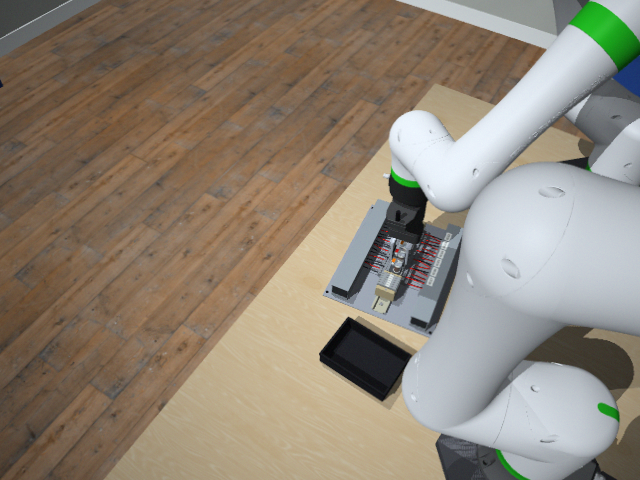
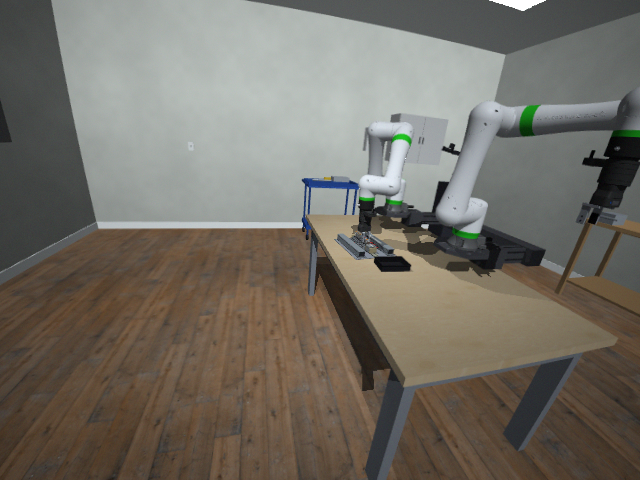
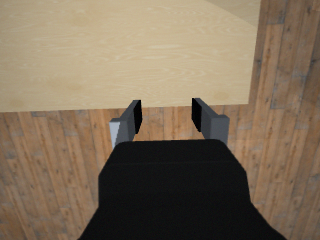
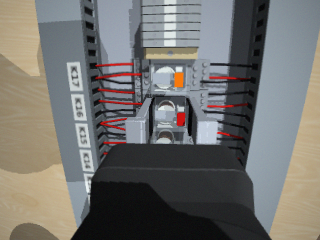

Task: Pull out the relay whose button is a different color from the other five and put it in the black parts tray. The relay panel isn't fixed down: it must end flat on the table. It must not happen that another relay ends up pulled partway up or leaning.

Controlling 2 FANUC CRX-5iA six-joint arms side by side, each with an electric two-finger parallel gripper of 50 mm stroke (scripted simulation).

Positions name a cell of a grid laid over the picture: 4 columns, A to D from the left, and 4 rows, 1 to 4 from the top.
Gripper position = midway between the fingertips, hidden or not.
I see my left gripper (image 2: D2), my right gripper (image 1: C3), a relay panel (image 1: C3), a black parts tray (image 1: C3), an orange-button relay (image 4: C2) and a red-button relay (image 4: C2).
The relay panel shows as well in image 2 (image 2: C3) and in image 4 (image 4: A1). My left gripper also shows in image 3 (image 3: C2). My right gripper also shows in image 4 (image 4: C2). Image 3 misses the relay panel: it is out of frame. Image 3 misses the black parts tray: it is out of frame.
